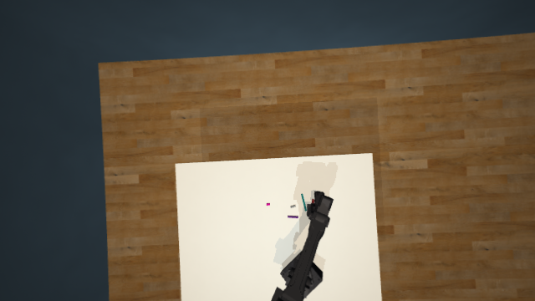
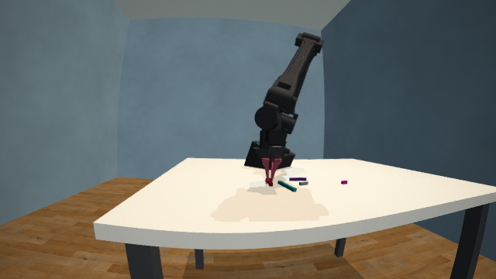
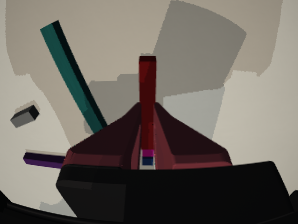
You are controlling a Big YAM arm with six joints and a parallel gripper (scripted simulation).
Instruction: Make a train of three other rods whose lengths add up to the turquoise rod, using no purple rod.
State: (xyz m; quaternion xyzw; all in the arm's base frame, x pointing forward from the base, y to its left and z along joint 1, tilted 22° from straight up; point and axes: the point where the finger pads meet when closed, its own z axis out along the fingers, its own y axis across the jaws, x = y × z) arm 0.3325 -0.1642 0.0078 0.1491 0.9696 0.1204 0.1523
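Now: the red rod 1 cm below my hand. Round my hand: blue rod: 6 cm behind, 2 cm to the left, 2 cm below; then turquoise rod: 4 cm to the left, 3 cm ahead, 2 cm below; then grey rod: 11 cm to the left, 2 cm below, 2 cm ahead.
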